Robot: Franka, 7 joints.
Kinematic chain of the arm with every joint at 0, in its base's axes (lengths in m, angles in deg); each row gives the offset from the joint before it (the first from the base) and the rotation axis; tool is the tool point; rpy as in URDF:
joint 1: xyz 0 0 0.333 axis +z
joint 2: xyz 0 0 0 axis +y
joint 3: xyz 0 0 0.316 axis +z
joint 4: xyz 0.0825 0 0 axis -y
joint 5: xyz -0.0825 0 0.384 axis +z
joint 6: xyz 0 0 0 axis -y
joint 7: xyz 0.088 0 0 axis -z
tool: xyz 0 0 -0.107 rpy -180 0 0
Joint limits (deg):
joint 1: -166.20..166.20
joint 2: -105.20..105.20
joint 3: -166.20..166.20
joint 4: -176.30..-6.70
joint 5: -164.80..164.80
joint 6: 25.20..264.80
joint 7: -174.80..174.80
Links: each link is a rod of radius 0.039 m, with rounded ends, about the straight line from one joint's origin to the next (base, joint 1, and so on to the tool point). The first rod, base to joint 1, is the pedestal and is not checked.
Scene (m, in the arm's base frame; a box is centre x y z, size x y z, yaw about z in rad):
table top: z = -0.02
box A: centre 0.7 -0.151 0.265 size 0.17 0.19 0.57 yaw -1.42
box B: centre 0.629 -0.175 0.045 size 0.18 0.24 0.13 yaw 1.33
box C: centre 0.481 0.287 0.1 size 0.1 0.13 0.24 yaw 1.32
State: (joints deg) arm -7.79 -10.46 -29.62 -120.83 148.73 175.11 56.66
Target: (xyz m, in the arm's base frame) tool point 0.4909 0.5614 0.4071
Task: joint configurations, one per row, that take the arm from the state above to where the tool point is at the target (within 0.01 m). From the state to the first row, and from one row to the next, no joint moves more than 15 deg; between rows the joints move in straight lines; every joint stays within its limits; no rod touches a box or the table.
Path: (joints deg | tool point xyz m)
1: 3.91 -16.43 -18.63 -116.11 144.26 161.50 60.37 | 0.4789 -0.1747 0.6039
2: 15.60 -22.40 -7.64 -111.40 139.79 147.90 64.08 | 0.4767 0.0395 0.7321
3: 27.30 -28.37 3.34 -106.68 135.32 134.29 67.79 | 0.3458 0.2304 0.8465
4: 30.51 -16.06 4.29 -101.38 137.94 137.29 65.57 | 0.4076 0.2995 0.7896
5: 33.72 -3.74 5.24 -96.08 140.56 140.28 63.34 | 0.4550 0.3713 0.7152
6: 36.93 8.58 6.18 -90.78 143.19 143.27 61.11 | 0.4857 0.4418 0.6249
7: 40.14 20.89 7.13 -85.48 145.81 146.27 58.89 | 0.4977 0.5066 0.5213
8: 43.35 33.21 8.07 -80.18 148.43 149.26 56.66 | 0.4909 0.5614 0.4071

